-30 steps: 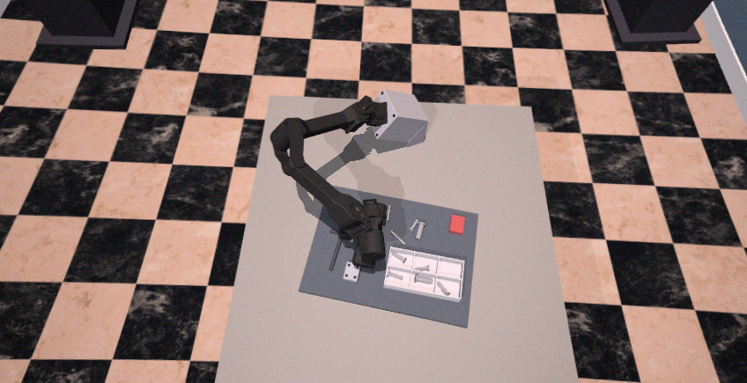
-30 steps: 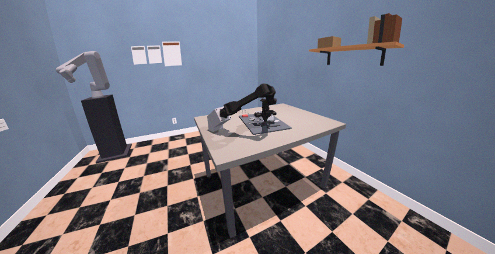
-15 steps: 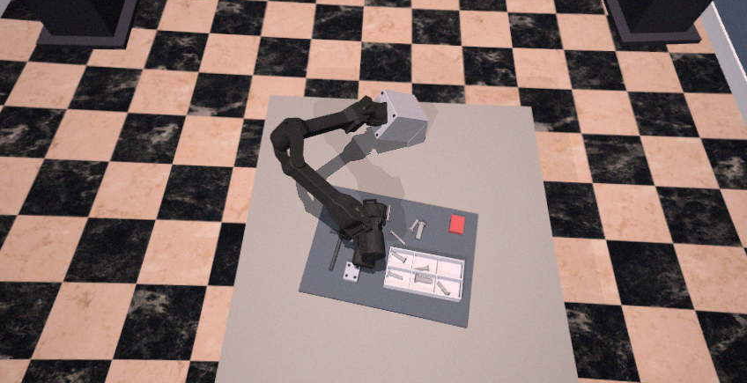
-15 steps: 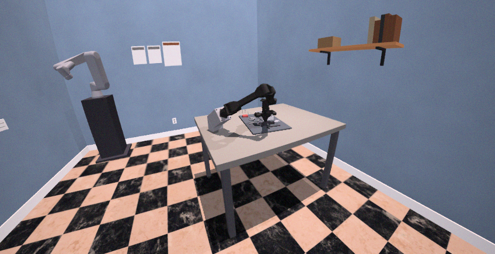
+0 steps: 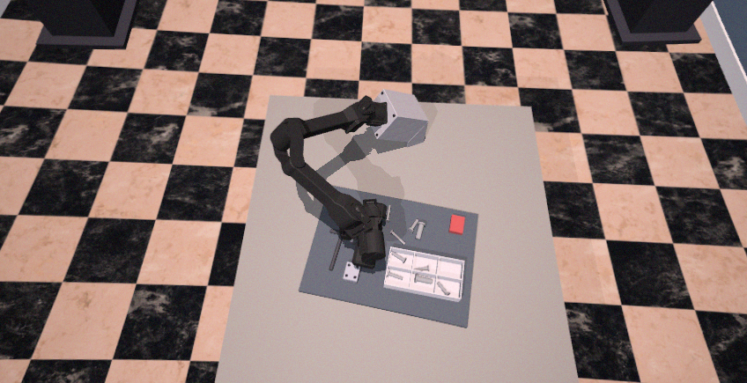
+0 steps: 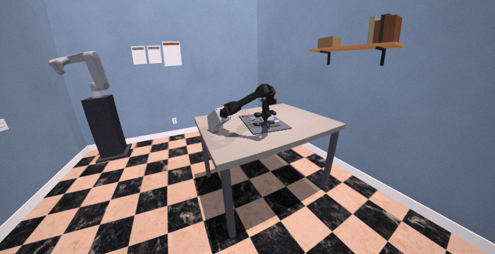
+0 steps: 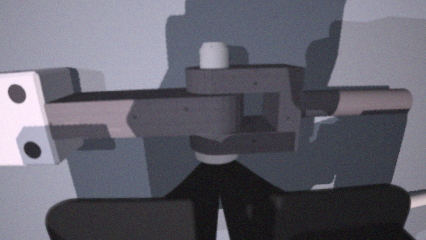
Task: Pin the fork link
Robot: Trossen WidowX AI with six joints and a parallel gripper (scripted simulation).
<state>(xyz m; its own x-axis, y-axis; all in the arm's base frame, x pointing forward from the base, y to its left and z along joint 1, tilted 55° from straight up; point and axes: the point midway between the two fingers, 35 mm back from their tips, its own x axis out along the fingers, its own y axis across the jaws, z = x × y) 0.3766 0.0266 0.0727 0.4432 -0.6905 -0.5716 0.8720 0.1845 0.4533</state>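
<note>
My hand is 30 mm to the left of the eye plate, 30 mm above it and 10 mm short of it. Round my hand: dark fork link 30 mm below, 30 mm behind, 20 mm to the right; pin 90 mm to the left, 30 mm below, 20 mm behind; dark mat 70 mm to the left, 40 mm below, 20 mm ahead.
</note>
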